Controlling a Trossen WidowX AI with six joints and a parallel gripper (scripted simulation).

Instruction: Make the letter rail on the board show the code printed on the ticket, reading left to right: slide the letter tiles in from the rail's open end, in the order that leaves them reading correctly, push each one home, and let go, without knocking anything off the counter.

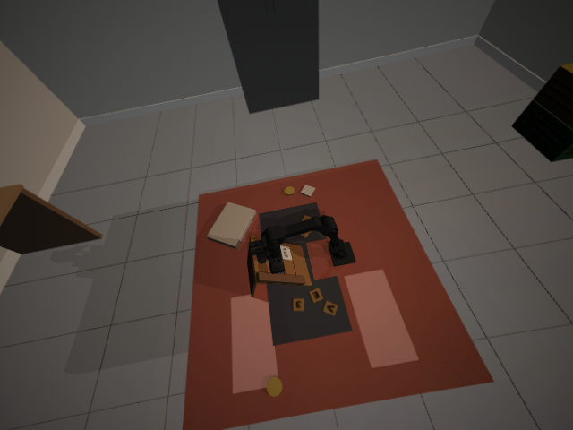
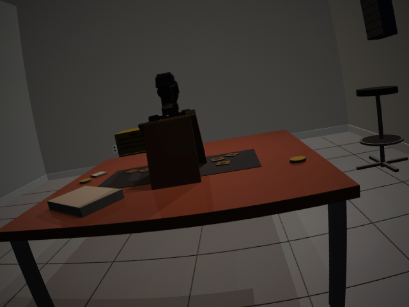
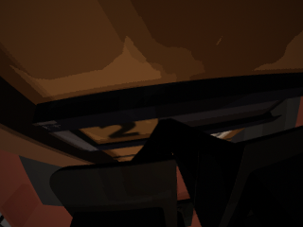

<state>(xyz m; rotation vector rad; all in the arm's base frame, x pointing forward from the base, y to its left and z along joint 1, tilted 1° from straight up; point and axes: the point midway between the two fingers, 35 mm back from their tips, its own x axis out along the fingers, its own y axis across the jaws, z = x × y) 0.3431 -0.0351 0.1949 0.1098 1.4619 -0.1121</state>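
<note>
The tile lies 1 cm ahead of my gripper tip and 3 cm to the left of it. Also, from my gripper tip: book 19 cm ahead, 41 cm to the right, 16 cm below; then dark mat 15 cm behind, 1 cm to the right, 18 cm below; then white ticket 6 cm behind, 5 cm to the right, 7 cm below.
</note>
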